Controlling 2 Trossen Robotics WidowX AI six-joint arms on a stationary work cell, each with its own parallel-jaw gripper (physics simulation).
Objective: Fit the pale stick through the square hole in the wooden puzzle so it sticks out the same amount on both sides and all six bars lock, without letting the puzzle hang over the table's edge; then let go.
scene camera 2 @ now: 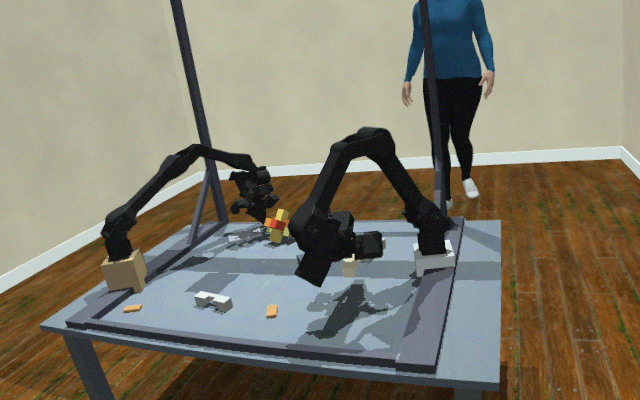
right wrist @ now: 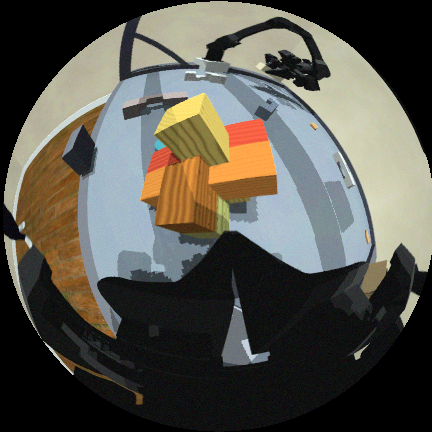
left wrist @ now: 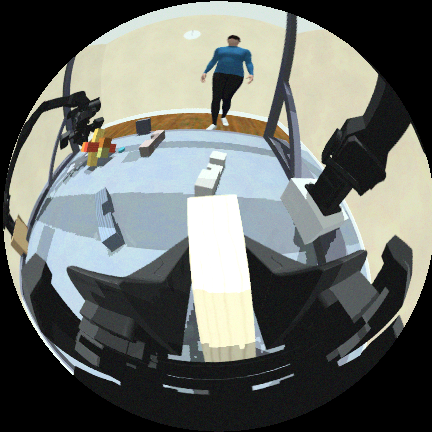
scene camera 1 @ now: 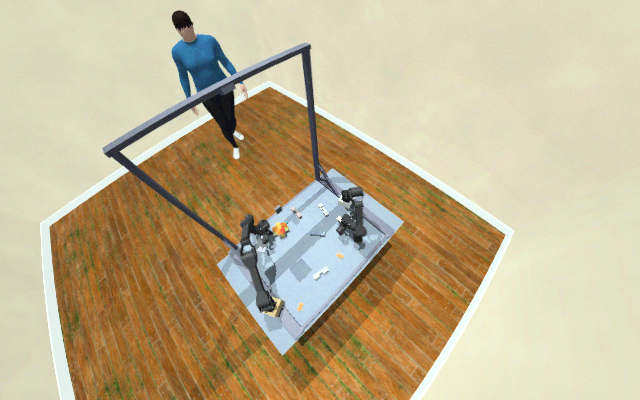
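Pixels of known places: left gripper, between the fingertips: (scene camera 2: 354, 253) (right wrist: 262, 69) (left wrist: 214, 240) (scene camera 1: 339, 219); right gripper, between the fingertips: (scene camera 2: 265, 224) (right wrist: 229, 236) (scene camera 1: 273, 233); left arm's base, origin of its link: (scene camera 2: 433, 249) (right wrist: 212, 59) (left wrist: 323, 198) (scene camera 1: 346, 198); right arm's base, origin of its link: (scene camera 2: 120, 256) (scene camera 1: 270, 305).
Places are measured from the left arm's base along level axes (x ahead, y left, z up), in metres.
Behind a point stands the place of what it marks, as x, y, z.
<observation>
The wooden puzzle (scene camera 1: 280, 228) (scene camera 2: 278, 225) @[0.474, -0.252, 0.018] (left wrist: 97, 148) @[0.460, -0.269, -0.001] (right wrist: 201, 160) is a cross of yellow, orange, red and green bars standing on the table's far side. My right gripper (scene camera 1: 267, 232) @[0.536, -0.315, 0.004] (scene camera 2: 256, 210) (right wrist: 229, 236) @[0.536, -0.315, 0.004] is shut and empty, its fingertips right by the puzzle's lower bars; I cannot tell whether they touch. My left gripper (scene camera 1: 341, 224) @[0.203, 0.049, 0.034] (scene camera 2: 354, 258) @[0.203, 0.049, 0.034] (left wrist: 214, 240) @[0.203, 0.049, 0.034] is shut on the pale stick (scene camera 2: 348, 267) @[0.212, 0.140, 0.041] (left wrist: 219, 261) @[0.207, 0.069, 0.055], which juts out forward past the fingers. It hovers low over the table, well to the right of the puzzle.
A white notched block (scene camera 2: 212, 300) @[0.576, 0.141, -0.023] (scene camera 1: 320, 272) @[0.582, 0.120, -0.024] and two small orange pieces (scene camera 2: 271, 310) @[0.412, 0.175, -0.042] (scene camera 2: 132, 307) @[0.832, 0.124, -0.042] lie near the front. A grey-blue block (left wrist: 108, 221) @[0.334, -0.025, -0.022], a white block (left wrist: 209, 173) @[0.175, -0.093, -0.022], a brown block (left wrist: 151, 142) @[0.291, -0.253, -0.025] and a dark cube (left wrist: 142, 125) @[0.347, -0.408, -0.015] lie farther back. A person (scene camera 2: 447, 86) walks behind the frame post (scene camera 2: 195, 107) @[0.768, -0.490, 0.423].
</observation>
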